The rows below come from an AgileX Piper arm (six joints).
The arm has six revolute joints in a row. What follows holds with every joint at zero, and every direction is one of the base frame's.
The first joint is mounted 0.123 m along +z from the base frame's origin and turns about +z.
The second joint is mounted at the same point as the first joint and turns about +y.
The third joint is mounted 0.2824 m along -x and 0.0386 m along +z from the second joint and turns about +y.
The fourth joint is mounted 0.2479 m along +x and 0.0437 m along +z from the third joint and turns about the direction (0.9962, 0, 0.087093).
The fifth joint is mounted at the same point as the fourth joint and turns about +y.
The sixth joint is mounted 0.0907 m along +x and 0.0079 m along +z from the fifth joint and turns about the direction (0.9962, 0, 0.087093).
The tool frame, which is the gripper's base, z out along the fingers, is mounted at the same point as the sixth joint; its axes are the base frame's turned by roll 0, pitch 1.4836 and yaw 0 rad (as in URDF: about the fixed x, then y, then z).
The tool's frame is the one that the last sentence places.
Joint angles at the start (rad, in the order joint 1, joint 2, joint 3, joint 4, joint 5, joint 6):
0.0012 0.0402 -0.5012 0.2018 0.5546 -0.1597
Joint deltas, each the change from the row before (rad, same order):
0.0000 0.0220 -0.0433 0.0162 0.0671 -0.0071
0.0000 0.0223 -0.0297 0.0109 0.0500 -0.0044
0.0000 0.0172 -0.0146 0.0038 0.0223 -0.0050
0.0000 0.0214 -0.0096 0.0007 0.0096 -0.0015
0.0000 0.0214 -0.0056 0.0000 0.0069 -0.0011
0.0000 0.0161 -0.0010 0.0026 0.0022 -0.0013
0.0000 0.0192 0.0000 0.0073 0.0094 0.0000
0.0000 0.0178 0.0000 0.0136 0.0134 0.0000
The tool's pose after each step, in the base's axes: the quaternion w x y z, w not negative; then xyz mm. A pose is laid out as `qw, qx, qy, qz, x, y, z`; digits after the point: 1 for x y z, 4 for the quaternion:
0.6908, -0.0400, 0.7202, 0.0499, 10.1, 11.5, 329.1
0.6756, -0.0450, 0.7338, 0.0556, 9.9, 12.9, 333.1
0.6666, -0.0484, 0.7417, 0.0567, 11.1, 13.4, 335.1
0.6587, -0.0494, 0.7486, 0.0573, 14.2, 13.6, 336.8
0.6502, -0.0500, 0.7560, 0.0576, 17.9, 13.8, 337.5
0.6436, -0.0500, 0.7614, 0.0589, 21.1, 13.9, 337.3
0.6328, -0.0496, 0.7702, 0.0634, 25.0, 14.5, 336.1
0.6208, -0.0490, 0.7792, 0.0711, 28.4, 15.6, 334.7

